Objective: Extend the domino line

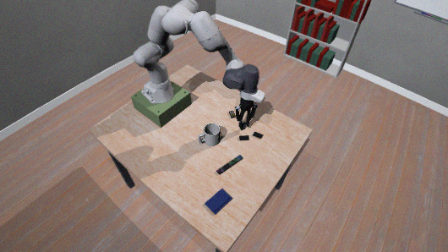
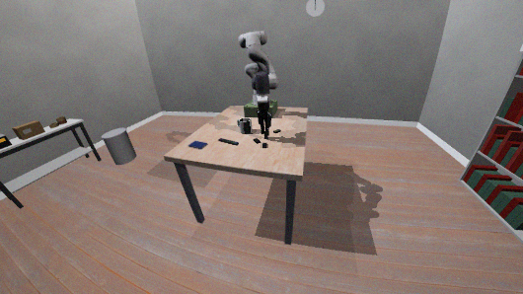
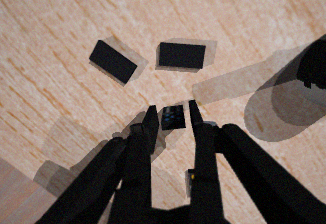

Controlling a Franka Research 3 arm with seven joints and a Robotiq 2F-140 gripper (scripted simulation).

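My hand is 4 cm above the black domino, 1 cm to the right of it and 1 cm past it. Round my hand: blue book 46 cm to the right, 16 cm ahead, 6 cm below; then grey mug 18 cm to the right, 10 cm behind, 2 cm below.
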